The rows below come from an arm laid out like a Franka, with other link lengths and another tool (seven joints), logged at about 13 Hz.
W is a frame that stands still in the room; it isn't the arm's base.
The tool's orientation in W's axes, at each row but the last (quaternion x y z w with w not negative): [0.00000 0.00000 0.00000 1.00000]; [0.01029 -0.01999 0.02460 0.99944]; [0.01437 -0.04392 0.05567 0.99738]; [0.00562 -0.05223 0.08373 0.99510]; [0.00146 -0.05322 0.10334 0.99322]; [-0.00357 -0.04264 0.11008 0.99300]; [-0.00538 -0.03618 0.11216 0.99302]
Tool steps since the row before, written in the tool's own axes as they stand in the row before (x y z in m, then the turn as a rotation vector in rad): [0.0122 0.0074 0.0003 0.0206 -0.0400 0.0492]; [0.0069 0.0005 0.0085 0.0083 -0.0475 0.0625]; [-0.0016 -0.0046 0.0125 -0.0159 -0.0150 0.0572]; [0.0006 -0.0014 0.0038 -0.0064 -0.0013 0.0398]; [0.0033 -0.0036 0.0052 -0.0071 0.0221 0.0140]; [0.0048 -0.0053 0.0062 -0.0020 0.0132 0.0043]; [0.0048 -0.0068 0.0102 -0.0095 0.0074 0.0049]
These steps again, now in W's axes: [0.0122 0.0074 0.0003 0.0206 -0.0400 0.0492]; [0.0065 0.0007 0.0088 0.0082 -0.0484 0.0618]; [-0.0021 -0.0052 0.0122 -0.0190 -0.0186 0.0552]; [0.0004 -0.0014 0.0038 -0.0102 -0.0031 0.0389]; [0.0034 -0.0029 0.0055 -0.0129 0.0200 0.0130]; [0.0053 -0.0041 0.0067 -0.0052 0.0124 0.0039]; [0.0054 -0.0055 0.0106 -0.0112 0.0051 0.0041]
